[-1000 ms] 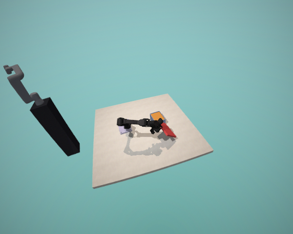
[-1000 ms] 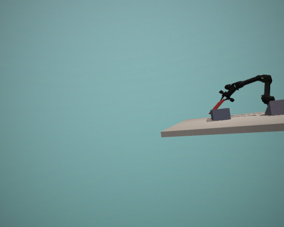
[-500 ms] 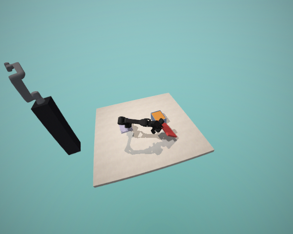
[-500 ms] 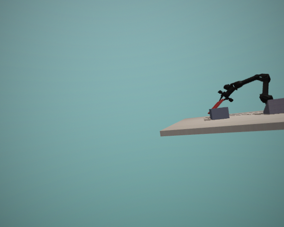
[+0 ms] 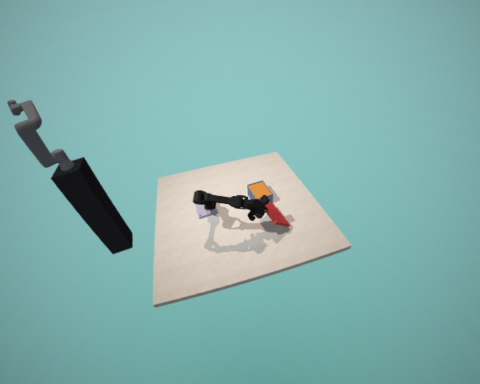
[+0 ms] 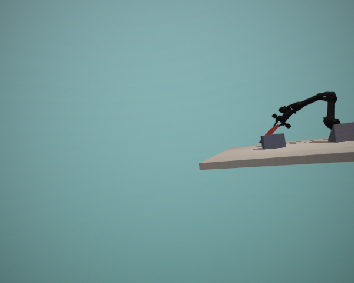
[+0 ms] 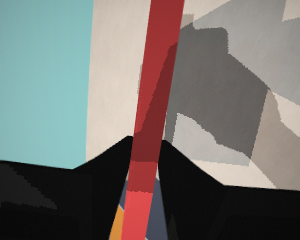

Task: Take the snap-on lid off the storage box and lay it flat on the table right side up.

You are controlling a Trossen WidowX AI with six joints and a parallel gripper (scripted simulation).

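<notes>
Now: the red lid 6 cm below my gripper tip, 6 cm ahead of it and 1 cm to the left of it. Also, from my gripper tip: storage box: 29 cm to the left, 11 cm below, 9 cm ahead.
</notes>
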